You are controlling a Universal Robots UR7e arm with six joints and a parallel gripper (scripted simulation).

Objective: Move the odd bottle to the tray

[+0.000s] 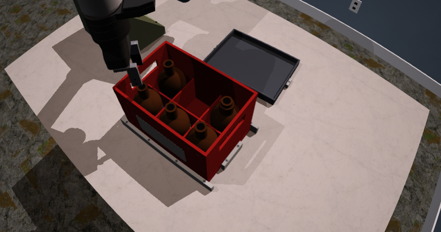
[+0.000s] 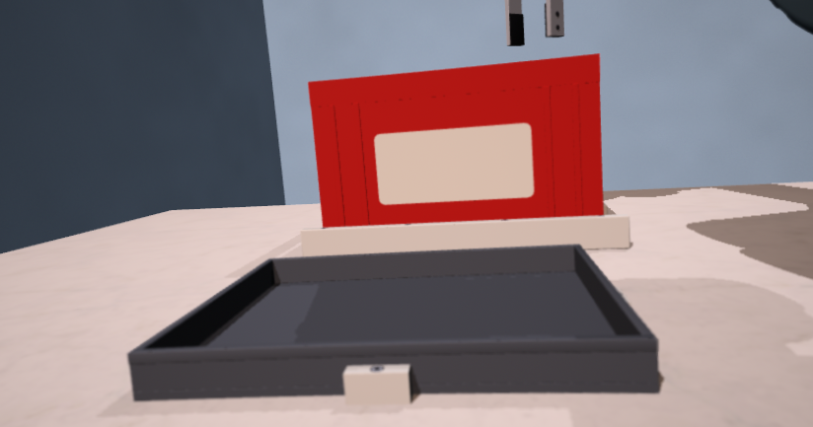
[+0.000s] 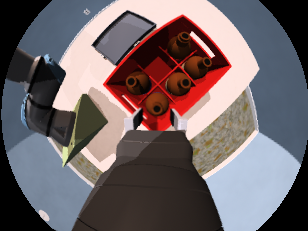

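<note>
My gripper is now 140 mm above the red crate, 80 mm short of it and 50 mm to the right of it. From my hand the other things lie so: bottle 170 mm ahead, 140 mm below, 110 mm to the left; dark grey tray 340 mm to the left, 210 mm below, 60 mm ahead.
</note>
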